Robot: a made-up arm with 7 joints. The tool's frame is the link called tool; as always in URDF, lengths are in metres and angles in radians.
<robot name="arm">
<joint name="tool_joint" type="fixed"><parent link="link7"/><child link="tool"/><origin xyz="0 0 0" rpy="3.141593 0 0"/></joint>
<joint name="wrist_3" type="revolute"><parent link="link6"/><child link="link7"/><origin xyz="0 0 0.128" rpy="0 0 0"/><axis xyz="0 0 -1"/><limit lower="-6.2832" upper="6.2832"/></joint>
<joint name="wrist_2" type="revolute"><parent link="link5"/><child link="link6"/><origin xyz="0 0 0.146" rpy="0 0 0"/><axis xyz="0 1 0"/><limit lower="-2.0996" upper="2.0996"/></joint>
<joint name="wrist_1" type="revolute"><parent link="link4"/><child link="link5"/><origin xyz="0 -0.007 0.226" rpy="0 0 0"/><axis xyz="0 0 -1"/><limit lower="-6.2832" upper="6.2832"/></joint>
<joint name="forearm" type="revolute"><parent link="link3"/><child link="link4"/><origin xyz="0 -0.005 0.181" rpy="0 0 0"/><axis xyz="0 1 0"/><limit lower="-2.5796" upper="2.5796"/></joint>
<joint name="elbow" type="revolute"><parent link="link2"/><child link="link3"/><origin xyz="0 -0.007 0.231" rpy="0 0 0"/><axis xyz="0 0 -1"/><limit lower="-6.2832" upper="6.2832"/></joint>
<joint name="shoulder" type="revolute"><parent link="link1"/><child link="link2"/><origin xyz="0 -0.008 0.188" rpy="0 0 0"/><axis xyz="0 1 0"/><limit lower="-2.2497" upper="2.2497"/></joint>
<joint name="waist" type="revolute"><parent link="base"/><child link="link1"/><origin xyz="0 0 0.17" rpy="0 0 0"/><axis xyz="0 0 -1"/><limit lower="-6.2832" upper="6.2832"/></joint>
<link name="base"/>
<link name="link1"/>
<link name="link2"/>
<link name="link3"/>
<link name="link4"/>
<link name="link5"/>
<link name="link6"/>
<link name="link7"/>
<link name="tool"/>
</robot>
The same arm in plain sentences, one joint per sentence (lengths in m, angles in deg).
The arm has seven revolute joints in a row. What follows holds with every joint at zero, and every direction is one of the base frame's.
Joint 1 sits 0.17 m along +z from the base frame's origin and turns about -z, from -360 to 360 deg.
Joint 2 sits 0.008 m along -y and 0.188 m along +z from joint 1 and turns about +y, from -128.9 to 128.9 deg.
Joint 3 sits 0.007 m along -y and 0.231 m along +z from joint 2 and turns about -z, from -360 to 360 deg.
Joint 4 sits 0.005 m along -y and 0.181 m along +z from joint 3 and turns about +y, from -147.8 to 147.8 deg.
Joint 5 sits 0.007 m along -y and 0.226 m along +z from joint 4 and turns about -z, from -360 to 360 deg.
Joint 6 sits 0.146 m along +z from joint 5 and turns about +y, from -120.3 to 120.3 deg.
Joint 7 sits 0.128 m along +z from joint 6 and turns about -z, from -360 to 360 deg.
The tool frame, which is the frame that the pose is given for, sits at the same point as joint 7; its axes are the base frame's turned by roll -180, pitch 0 and yaw 0 deg (as in URDF: about the fixed x, then y, then z).

